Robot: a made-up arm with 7 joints.
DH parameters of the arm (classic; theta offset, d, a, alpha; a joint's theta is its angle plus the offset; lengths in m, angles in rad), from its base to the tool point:
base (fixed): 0 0 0 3.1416
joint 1: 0 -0.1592 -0.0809 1.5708
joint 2: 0 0.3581 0.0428 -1.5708
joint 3: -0.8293 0 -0.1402 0
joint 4: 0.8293 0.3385 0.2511 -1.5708
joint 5: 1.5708 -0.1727 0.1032 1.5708
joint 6: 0 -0.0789 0.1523 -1.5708
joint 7: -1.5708 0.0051 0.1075 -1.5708
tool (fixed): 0 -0.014 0 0
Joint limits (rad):
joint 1: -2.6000..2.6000
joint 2: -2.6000..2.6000
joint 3: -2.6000..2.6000
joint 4: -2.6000..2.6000
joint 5: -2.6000..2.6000
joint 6: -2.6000..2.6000
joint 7: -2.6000..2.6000
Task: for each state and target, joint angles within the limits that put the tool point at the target. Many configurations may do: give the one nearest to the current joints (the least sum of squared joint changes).
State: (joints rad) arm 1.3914 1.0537 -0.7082 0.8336 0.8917 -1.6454 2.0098
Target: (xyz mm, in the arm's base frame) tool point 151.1 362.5 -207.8
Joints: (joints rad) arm 1.1901 1.5038 0.0440 1.3746 0.5829 -1.1674 1.9700
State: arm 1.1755 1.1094 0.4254 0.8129 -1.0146 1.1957 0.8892
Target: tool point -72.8 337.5 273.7
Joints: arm 1.4360 1.2776 0.7004 0.9727 -0.8463 1.2543 0.9872
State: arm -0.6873 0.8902 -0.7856 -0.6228 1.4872 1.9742 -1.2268
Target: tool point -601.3 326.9 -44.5
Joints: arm -0.2656 1.0662 -0.6122 -0.5879 1.9703 2.0895 -1.6402
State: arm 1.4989 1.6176 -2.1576 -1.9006 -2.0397 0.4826 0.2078
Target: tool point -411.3 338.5 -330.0
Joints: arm 0.8095 1.4128 -2.4501 -2.4415 -2.1642 0.1028 0.4417
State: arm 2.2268 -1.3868 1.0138 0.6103 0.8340 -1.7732 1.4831
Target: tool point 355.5 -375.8 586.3
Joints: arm 2.0552 -1.8556 0.7630 0.1270 0.9114 -1.7749 1.5958
